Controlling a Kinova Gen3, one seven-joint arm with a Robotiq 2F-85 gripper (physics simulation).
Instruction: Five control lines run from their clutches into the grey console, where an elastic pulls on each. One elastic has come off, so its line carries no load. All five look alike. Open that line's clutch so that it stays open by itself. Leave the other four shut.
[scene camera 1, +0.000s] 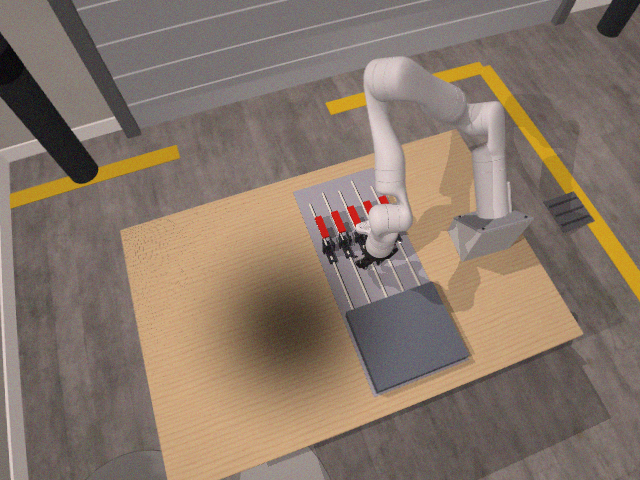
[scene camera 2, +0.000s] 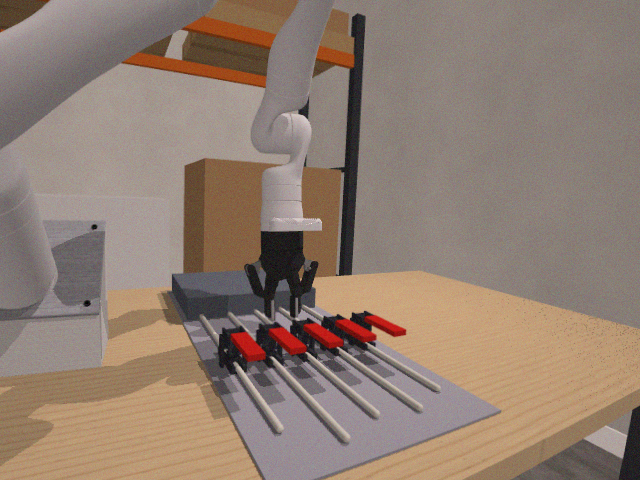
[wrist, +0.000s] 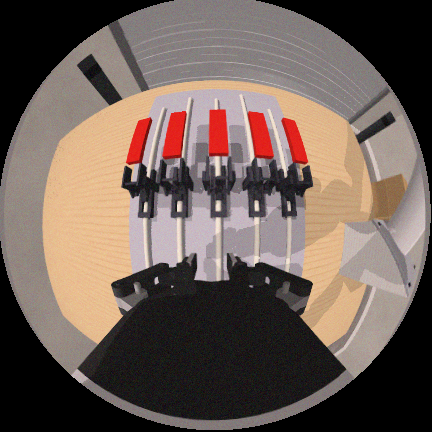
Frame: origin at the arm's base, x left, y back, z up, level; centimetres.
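Where they show: gripper, fingertip midpoint: (scene camera 1: 370, 265) (scene camera 2: 282, 318) (wrist: 211, 260); arm's base at its link origin: (scene camera 1: 492, 213) (scene camera 2: 19, 279).
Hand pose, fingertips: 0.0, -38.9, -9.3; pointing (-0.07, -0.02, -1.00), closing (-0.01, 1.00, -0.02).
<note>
Things, the pixels of their top centre, and the offset from my fingertips, as dx, dy, dz. "spot": a spot on its surface instead. Level surfaces: height alone.
- middle clutch's handle at its top centre: (wrist: 218, 140) (scene camera 2: 315, 327) (scene camera 1: 357, 221) -14.1, +0.7, +3.1
- pale middle line at a spot on its surface: (wrist: 218, 240) spot: -2.3, +0.9, -1.7
- grey console at its top centre: (scene camera 2: 240, 280) (scene camera 1: 406, 333) +23.5, +1.2, +1.9
- light grey mat at its surface level: dz -2.5
- wooden table at its surface level: dz -2.8
Five clutches with red handles stand in a row; all handles lie low along their lines, and all look shut. The middle clutch's handle (scene camera 1: 353, 214) (scene camera 2: 323, 335) (wrist: 218, 132) matches the others. The pale middle line (wrist: 218, 240) runs toward the grey console (scene camera 1: 408, 338) (scene camera 2: 206, 289). My gripper (scene camera 1: 375, 259) (scene camera 2: 282, 310) (wrist: 211, 260) points down, part-way open, on the console side of the clutches. In the wrist view the middle line passes between its fingertips, with a gap on both sides. Fingertip height above the line is unclear. The elastics do not show.
The clutches and lines sit on a light grey mat (scene camera 1: 310, 198) (scene camera 2: 310, 459) on the wooden table (scene camera 1: 206, 310). Neighbouring lines run close on both sides of the fingers. The arm's base (scene camera 1: 485, 235) stands beside the mat. Free line ends reach past the handles to differing lengths.
</note>
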